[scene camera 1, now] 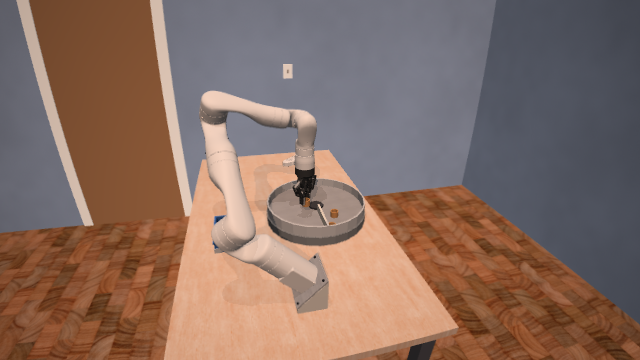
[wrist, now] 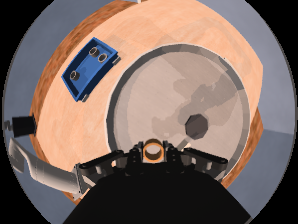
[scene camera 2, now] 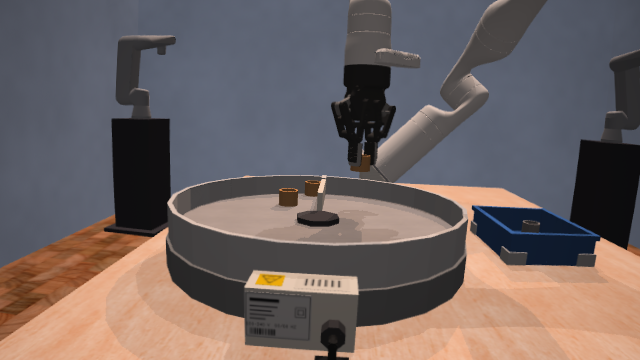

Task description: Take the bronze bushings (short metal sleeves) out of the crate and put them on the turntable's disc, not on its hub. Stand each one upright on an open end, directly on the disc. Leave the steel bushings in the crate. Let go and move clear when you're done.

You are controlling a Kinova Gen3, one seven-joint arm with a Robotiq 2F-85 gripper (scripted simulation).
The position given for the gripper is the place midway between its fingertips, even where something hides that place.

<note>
In view: the gripper [scene camera 2: 362,165] and a blue crate [wrist: 88,67].
The gripper is seen too in the wrist view [wrist: 153,146].
</note>
